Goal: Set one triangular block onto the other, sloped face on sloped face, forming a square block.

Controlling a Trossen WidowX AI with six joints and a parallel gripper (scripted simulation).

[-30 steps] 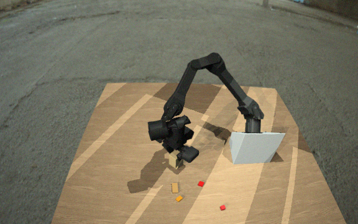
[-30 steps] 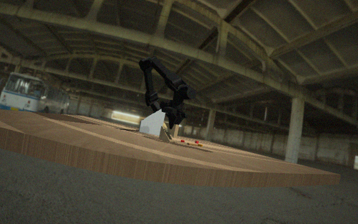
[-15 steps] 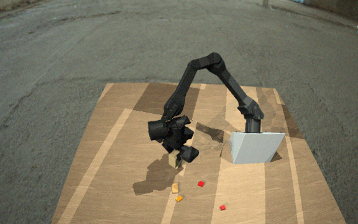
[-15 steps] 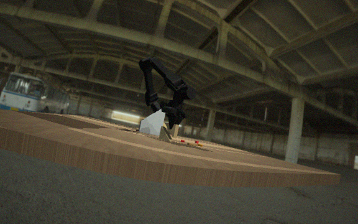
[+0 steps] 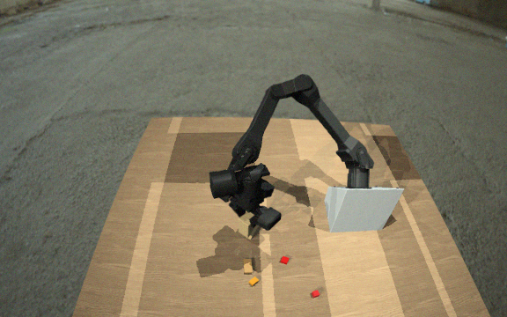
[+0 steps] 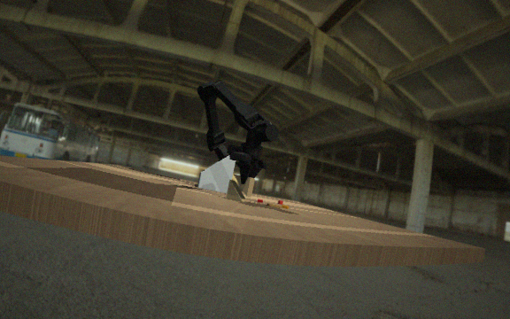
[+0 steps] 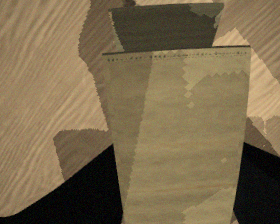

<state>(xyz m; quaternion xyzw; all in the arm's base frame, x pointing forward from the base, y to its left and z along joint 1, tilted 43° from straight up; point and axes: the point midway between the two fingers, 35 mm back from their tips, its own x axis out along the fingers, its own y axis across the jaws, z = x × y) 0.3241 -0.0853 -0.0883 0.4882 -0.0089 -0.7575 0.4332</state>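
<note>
Now: the small tan block 2 cm ahead of my gripper tip, 12 cm to the left of it and 6 cm below it. From my gripper tip the other things lie so: tan triangular block 1 cm above; then orange cube 1 cm ahead, 18 cm to the left, 6 cm below.
</note>
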